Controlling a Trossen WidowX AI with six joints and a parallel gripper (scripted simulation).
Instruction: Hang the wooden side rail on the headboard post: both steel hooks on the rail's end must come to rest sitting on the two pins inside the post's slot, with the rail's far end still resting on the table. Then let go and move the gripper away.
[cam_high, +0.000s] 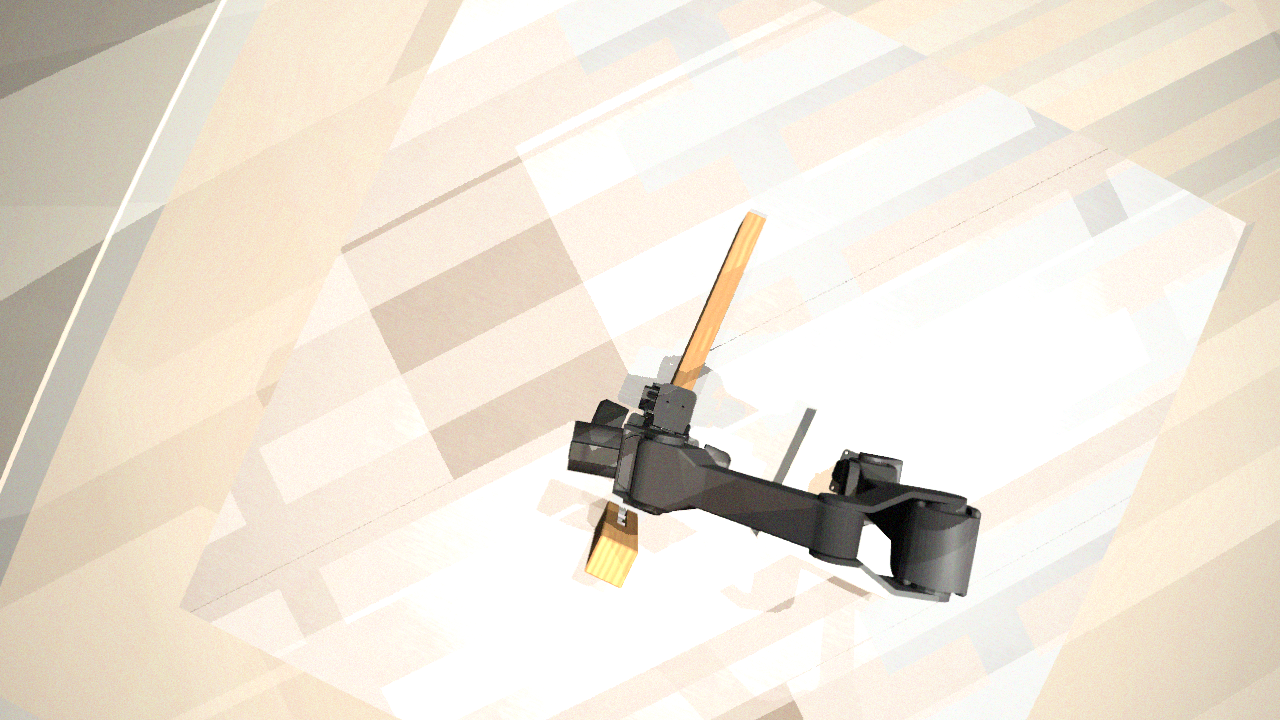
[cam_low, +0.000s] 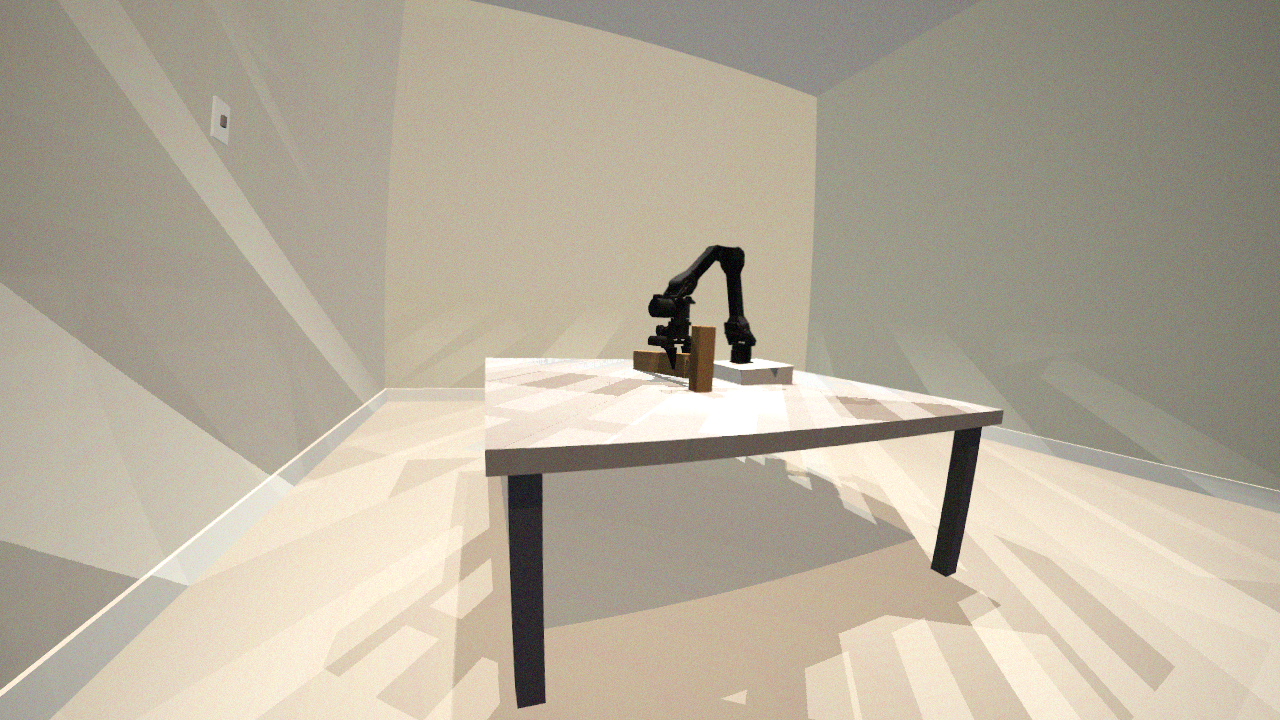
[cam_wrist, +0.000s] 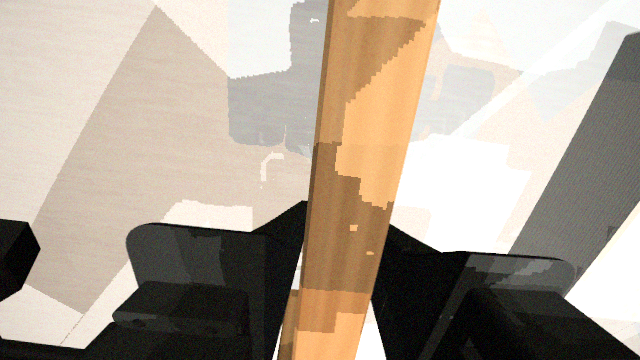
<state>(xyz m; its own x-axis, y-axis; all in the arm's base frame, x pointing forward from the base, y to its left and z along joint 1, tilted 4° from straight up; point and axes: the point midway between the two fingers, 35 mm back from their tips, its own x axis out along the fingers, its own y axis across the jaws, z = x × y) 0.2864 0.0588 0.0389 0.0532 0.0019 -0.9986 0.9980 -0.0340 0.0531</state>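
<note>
The headboard post lies 10 mm ahead of my gripper tip, 140 mm to the left of it and 40 mm above it.
</note>
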